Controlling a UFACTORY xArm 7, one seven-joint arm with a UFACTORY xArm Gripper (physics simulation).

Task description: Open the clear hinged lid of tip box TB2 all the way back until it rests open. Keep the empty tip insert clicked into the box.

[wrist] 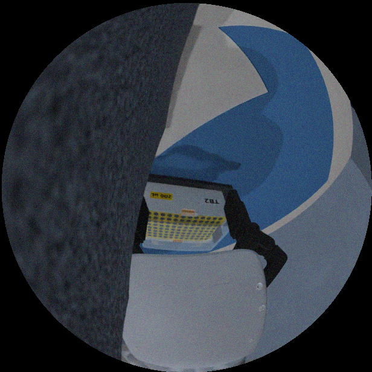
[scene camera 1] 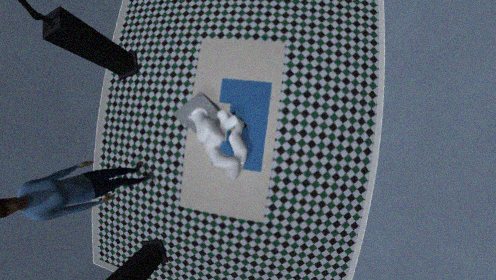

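Where they show: arm's base at its link origin: (scene camera 1: 199,115).
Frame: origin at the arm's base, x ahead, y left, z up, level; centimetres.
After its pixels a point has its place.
Note:
Tip box TB2 (wrist: 192,202) shows upside down in the wrist view, a pale box with a yellow 200 µL label and a dark band along its upper edge. Its yellow insert with rows of dark holes (wrist: 185,231) sits inside the box. The clear lid (wrist: 220,239) shows as a faint see-through shell beside the insert; its exact angle is hard to tell. Orange tabs show at two sides of the insert. My gripper (wrist: 185,200) (scene camera 1: 244,123) is open and empty, its black fingers apart at the two ends of the box. In the scene view the arm hides the box.
A blue mat (scene camera 1: 247,92) @(x 41.9, y 17.2, z -26.4 cm) lies on the beige table (scene camera 1: 240,57) @(x 44.2, y 55.5, z -26.7 cm). My white arm (scene camera 1: 220,155) @(x 19.3, y -34.3, z 31.9 cm) reaches over it from a grey pedestal (scene camera 1: 189,106) @(x -2.9, y 6.2, z 8.4 cm). A dark speckled surface (wrist: 85,175) fills the wrist view's left. A person (scene camera 1: 60,192) and black posts (scene camera 1: 90,42) (scene camera 1: 145,257) stand at the left.

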